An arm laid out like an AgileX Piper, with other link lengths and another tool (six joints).
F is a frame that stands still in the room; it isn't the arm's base.
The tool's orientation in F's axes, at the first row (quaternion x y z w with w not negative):
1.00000 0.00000 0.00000 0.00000
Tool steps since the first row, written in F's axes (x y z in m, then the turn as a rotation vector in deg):
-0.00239 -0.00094 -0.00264 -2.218 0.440 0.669
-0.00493 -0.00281 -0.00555 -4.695 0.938 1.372
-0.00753 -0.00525 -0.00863 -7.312 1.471 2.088
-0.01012 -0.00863 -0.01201 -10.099 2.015 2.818
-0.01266 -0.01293 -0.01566 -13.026 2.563 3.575
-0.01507 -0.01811 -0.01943 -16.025 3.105 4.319
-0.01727 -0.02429 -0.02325 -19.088 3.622 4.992
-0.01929 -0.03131 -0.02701 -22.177 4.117 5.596
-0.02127 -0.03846 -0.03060 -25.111 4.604 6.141
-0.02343 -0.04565 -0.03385 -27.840 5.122 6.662
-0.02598 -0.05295 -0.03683 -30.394 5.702 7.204
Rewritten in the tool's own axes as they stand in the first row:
-0.00239 0.00094 0.00264 -2.218 -0.440 -0.669
-0.00493 0.00281 0.00555 -4.695 -0.938 -1.372
-0.00753 0.00525 0.00863 -7.312 -1.471 -2.088
-0.01012 0.00863 0.01201 -10.099 -2.015 -2.818
-0.01266 0.01293 0.01566 -13.026 -2.563 -3.575
-0.01507 0.01811 0.01943 -16.025 -3.105 -4.319
-0.01727 0.02429 0.02325 -19.088 -3.622 -4.992
-0.01929 0.03131 0.02701 -22.177 -4.117 -5.596
-0.02127 0.03846 0.03060 -25.111 -4.604 -6.141
-0.02343 0.04565 0.03385 -27.840 -5.122 -6.662
-0.02598 0.05295 0.03683 -30.394 -5.702 -7.204

